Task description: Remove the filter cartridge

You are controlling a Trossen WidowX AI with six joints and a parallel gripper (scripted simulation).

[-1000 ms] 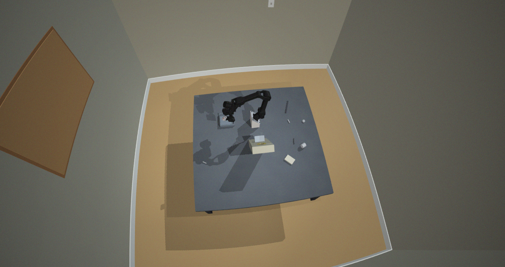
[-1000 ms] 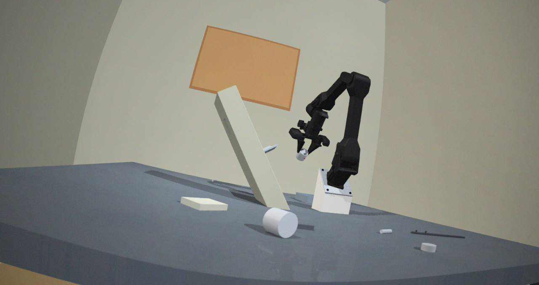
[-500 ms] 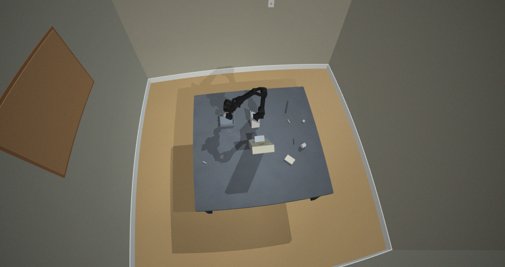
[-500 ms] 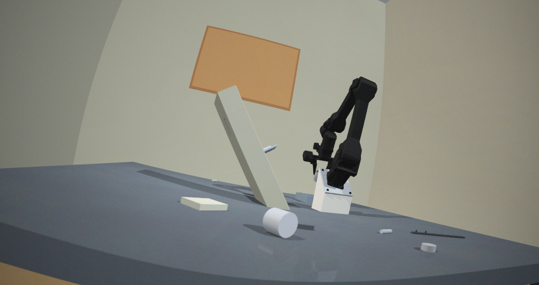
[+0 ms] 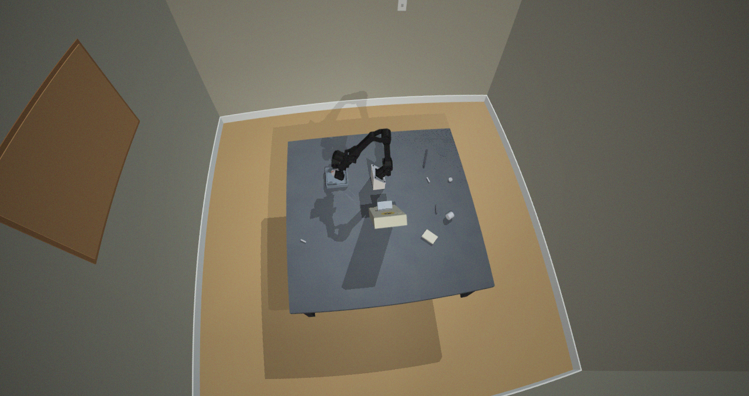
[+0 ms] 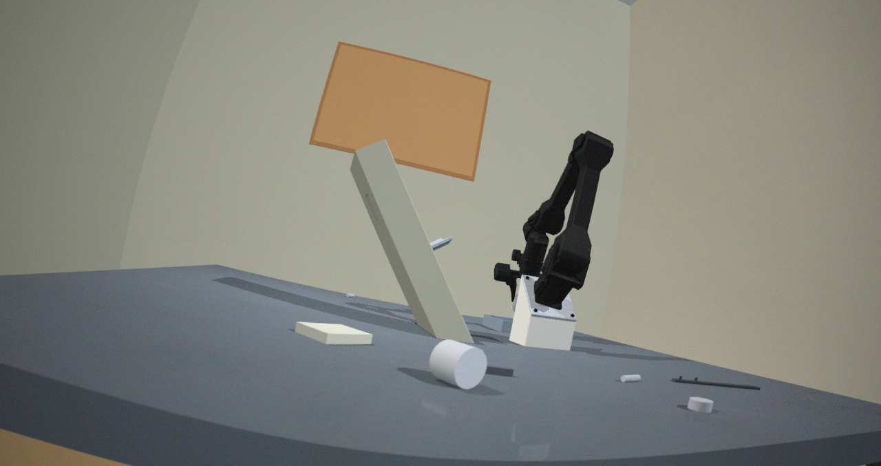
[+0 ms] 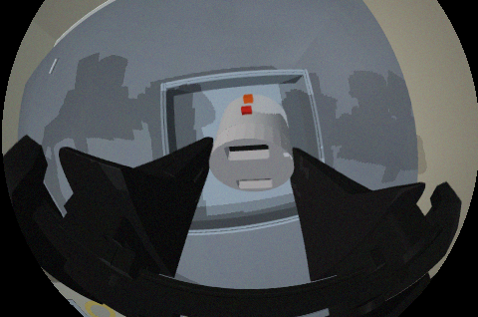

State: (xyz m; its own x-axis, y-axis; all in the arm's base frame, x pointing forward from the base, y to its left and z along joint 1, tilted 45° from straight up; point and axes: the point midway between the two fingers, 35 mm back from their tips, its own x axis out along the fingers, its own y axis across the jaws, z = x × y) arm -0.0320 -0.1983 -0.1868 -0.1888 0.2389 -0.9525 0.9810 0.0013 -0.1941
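Now: the round filter cartridge right at my gripper tip. The rest, counted from my gripper tip: cream service panel: 360 mm ahead, 330 mm to the left, 90 mm above; then grey shelf: 320 mm to the left, 300 mm ahead, 70 mm above; then grey tray: 70 mm below.
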